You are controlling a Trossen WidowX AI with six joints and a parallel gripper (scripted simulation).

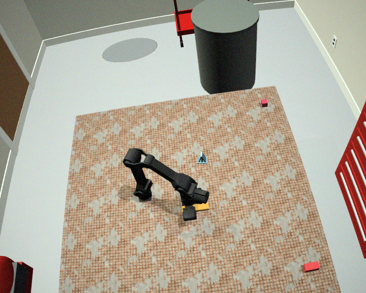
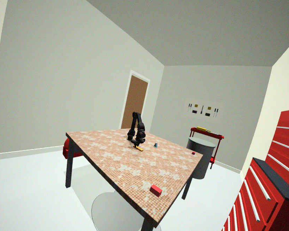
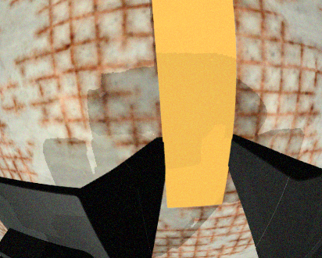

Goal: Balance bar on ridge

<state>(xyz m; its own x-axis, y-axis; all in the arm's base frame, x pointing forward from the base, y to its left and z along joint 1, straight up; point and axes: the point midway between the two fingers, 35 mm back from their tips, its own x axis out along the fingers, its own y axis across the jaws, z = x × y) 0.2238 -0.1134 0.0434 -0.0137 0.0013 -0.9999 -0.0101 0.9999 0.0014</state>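
The blue-grey wedge is 28 cm to the left of my gripper tip, 10 cm ahead of it and 2 cm above it. Round my gripper tip: bar (3 cm ahead); red cube (61 cm to the left, 52 cm ahead, 1 cm above).
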